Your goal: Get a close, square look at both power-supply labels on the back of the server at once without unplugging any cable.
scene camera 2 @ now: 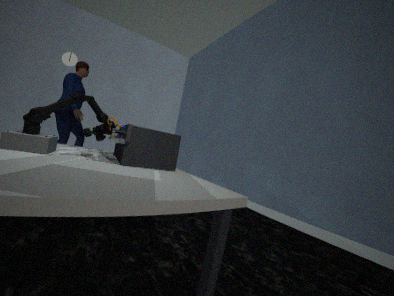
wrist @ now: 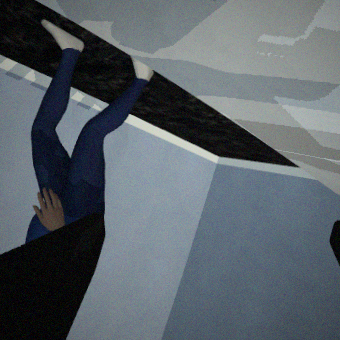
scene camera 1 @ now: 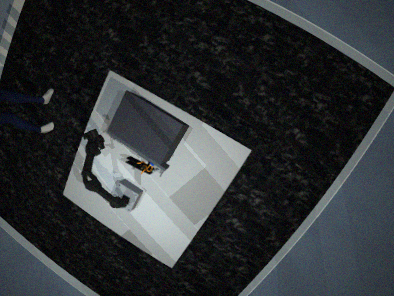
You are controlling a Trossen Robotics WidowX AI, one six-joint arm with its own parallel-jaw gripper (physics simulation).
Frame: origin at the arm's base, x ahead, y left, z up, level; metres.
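Seen in the pictures: gripper, fingertip midpoint: (wrist: 219,228); arm's base, origin of the base link: (scene camera 2: 30,133) (scene camera 1: 125,199).
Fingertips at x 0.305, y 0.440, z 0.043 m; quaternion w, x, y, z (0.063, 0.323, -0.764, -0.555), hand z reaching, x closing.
Offsets run from my fingertips to a thing's middle. "spot": to the spot under its first point. Level surfaces: height alone.
The server (scene camera 1: 146,129) (scene camera 2: 150,150) is a dark grey box on the white table @[0.125 m down] (scene camera 1: 213,164) (scene camera 2: 181,191). Its back panel (scene camera 1: 136,162) carries orange cables @[spot: 0.091 m ahead, 0.567 m right, 0.099 m up] (scene camera 1: 146,168) (scene camera 2: 111,121) and a blue plug @[0.137 m ahead, 0.593 m right, 0.078 m up] (scene camera 1: 151,164), all plugged in. The labels are too small to make out. My gripper (scene camera 1: 93,135) (scene camera 2: 85,132) (wrist: 219,228) is open and empty. It hangs beside the server's back corner and points away from it. The wrist view is upside down and shows the walls, the floor and the table edge (wrist: 270,67), not the server.
A person in blue (scene camera 2: 71,103) (wrist: 67,135) stands beyond the table on the gripper's side, near the arm. The arm's grey base block (scene camera 1: 129,191) stands on the table behind the server's back panel. Blue walls close the room.
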